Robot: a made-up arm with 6 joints.
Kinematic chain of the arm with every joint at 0, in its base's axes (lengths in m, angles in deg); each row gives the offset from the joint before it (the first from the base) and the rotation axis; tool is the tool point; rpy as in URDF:
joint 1: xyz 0 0 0.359 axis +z
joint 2: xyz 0 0 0 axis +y
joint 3: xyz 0.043 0 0.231 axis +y
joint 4: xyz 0.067 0 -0.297 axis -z
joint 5: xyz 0 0 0 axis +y
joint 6: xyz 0.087 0 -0.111 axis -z
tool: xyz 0 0 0 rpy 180 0 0
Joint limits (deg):
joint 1: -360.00..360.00
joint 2: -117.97..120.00
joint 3: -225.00..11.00
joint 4: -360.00..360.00
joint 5: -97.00..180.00
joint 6: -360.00..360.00
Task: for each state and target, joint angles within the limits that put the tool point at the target. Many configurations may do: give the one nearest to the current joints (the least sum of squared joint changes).
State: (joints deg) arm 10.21 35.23 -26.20 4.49 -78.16 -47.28
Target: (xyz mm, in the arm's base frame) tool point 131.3 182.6 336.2
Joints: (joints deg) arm 47.81 16.97 -3.71 -14.51 -96.12 -47.28
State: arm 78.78 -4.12 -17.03 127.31 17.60 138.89
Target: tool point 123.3 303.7 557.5
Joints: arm 74.68 -37.41 -45.79 124.79 18.57 138.89
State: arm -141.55 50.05 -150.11 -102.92 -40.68 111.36
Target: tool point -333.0 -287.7 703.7
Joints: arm -157.37 36.70 -156.94 -102.57 -48.50 111.36
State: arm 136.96 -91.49 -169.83 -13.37 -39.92 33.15
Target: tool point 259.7 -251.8 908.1
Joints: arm 139.53 -45.57 -142.25 -11.97 -13.74 33.15
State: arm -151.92 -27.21 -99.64 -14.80 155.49 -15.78
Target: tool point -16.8 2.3 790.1
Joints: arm -151.11 -41.85 -122.44 -4.28 143.94 -15.78
